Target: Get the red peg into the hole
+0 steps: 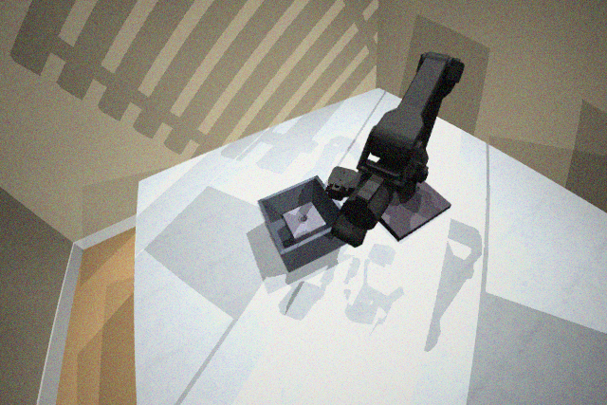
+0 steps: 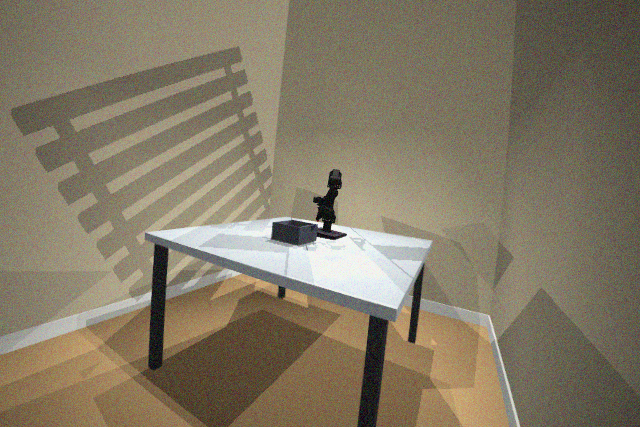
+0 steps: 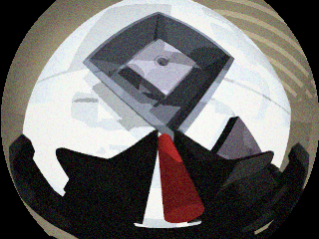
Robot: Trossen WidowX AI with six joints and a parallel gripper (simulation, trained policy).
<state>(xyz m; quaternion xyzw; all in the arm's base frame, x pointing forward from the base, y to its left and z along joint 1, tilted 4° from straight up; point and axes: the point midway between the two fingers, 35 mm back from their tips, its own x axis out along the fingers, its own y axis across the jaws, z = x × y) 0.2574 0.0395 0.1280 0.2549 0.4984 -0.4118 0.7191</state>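
Right now the pale plate is 10 cm to the right of my gripper tip, 8 cm below it and 7 cm ahead of it. From my gripper tip the other things lie so: grey box 10 cm to the right, 10 cm below, 7 cm ahead; red peg 3 cm above, 1 cm to the left, 1 cm behind.
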